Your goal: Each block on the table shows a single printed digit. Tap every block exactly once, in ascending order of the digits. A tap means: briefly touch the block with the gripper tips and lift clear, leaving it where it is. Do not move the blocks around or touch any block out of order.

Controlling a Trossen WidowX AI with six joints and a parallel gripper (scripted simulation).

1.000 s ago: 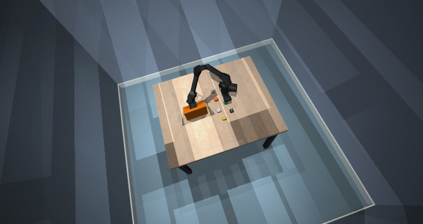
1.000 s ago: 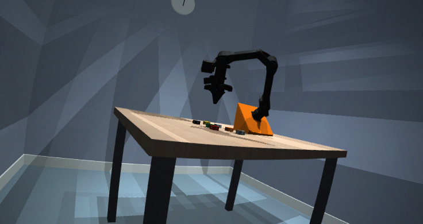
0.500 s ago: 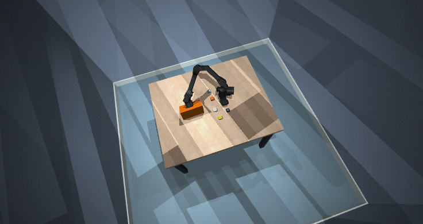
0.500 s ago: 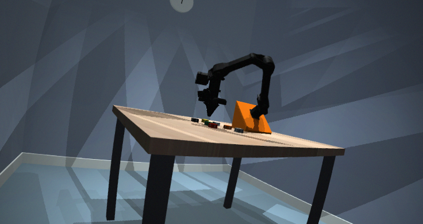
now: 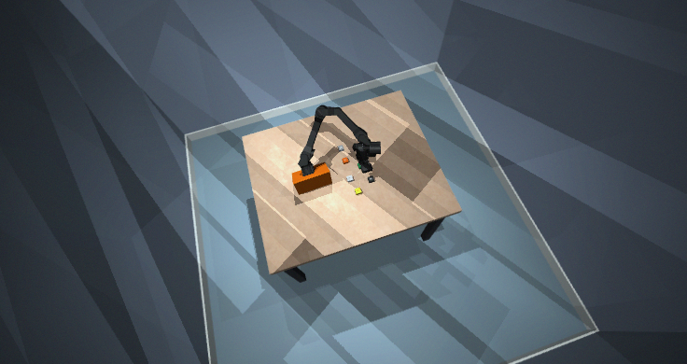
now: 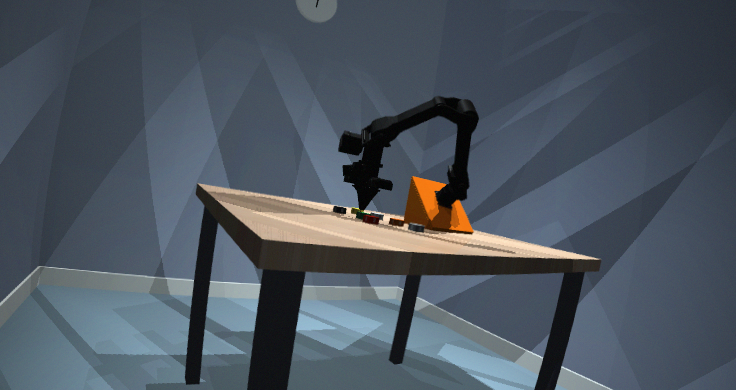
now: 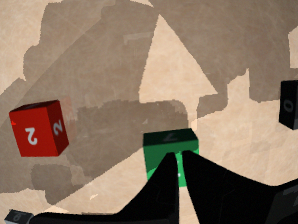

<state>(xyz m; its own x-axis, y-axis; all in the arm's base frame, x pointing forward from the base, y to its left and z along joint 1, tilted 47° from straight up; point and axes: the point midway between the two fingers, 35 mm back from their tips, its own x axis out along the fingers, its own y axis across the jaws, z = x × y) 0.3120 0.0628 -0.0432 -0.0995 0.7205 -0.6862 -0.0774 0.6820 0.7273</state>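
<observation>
My gripper tip is now 10 mm past the green block and 20 mm above it. From my gripper tip the other things lie so: red block 10 mm ahead, 90 mm to the left, 20 mm below; then black block 20 mm ahead, 100 mm to the right, 20 mm below; then orange block 90 mm behind, 60 mm to the left, 20 mm below.
</observation>
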